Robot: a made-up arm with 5 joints.
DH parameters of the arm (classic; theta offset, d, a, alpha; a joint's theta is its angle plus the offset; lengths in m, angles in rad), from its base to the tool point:
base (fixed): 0 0.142 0 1.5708
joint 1: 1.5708 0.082 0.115 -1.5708
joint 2: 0 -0.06 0.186 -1.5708
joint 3: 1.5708 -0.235 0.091 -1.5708
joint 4: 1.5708 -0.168 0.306 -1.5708
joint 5: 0 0.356 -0.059 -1.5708
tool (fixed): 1.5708 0.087 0 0
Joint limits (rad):
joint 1: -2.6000..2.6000
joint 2: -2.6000..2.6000
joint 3: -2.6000..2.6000
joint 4: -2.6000..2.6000
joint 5: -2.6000..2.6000
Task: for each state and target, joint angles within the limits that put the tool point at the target. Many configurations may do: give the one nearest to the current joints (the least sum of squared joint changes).
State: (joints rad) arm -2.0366 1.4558 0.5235 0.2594 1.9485
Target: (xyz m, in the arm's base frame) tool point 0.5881 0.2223 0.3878
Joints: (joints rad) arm -1.4514 1.3981 0.4595 0.1437 2.0621
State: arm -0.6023 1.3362 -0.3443 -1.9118 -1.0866
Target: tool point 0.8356 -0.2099 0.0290
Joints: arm -0.7452 0.9316 0.5249 -2.0738 -1.1651
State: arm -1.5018 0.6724 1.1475 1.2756 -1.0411
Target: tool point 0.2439 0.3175 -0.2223
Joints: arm -1.7710 0.7591 1.4835 1.6758 -0.9167
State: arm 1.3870 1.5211 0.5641 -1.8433 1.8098
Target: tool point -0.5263 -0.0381 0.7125
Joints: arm 1.3865 1.5737 0.5540 -1.8666 1.8022
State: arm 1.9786 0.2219 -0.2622 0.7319 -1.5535
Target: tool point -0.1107 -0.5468 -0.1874
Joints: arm 1.6376 0.1408 -1.0300 0.4117 -1.7925
